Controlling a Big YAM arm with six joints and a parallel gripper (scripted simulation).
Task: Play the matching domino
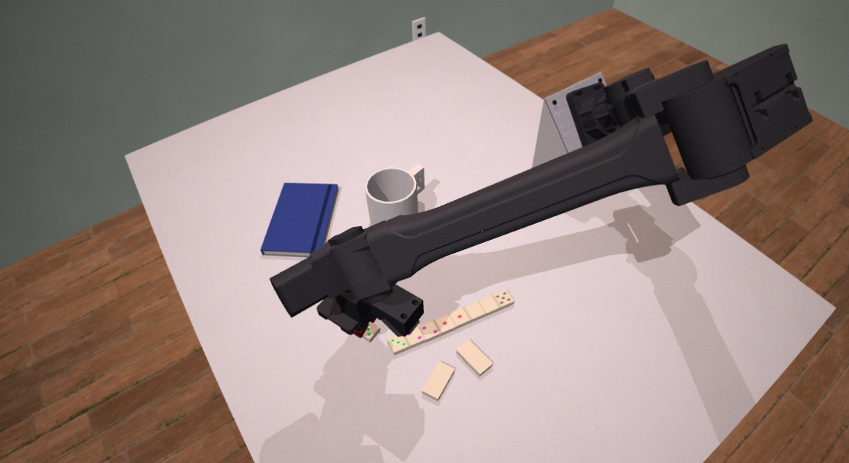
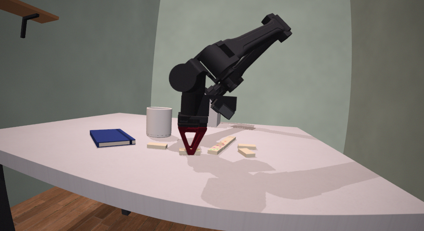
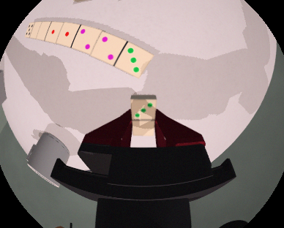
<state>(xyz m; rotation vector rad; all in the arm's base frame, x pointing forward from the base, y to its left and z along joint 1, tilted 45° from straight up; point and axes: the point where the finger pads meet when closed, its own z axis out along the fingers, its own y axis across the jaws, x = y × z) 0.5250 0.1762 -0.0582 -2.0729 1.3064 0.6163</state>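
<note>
My gripper is now right at the domino. Round my hand: white mug (160 mm behind, 180 mm to the right, 30 mm above); then blue notebook (10 mm behind, 270 mm to the right).
</note>
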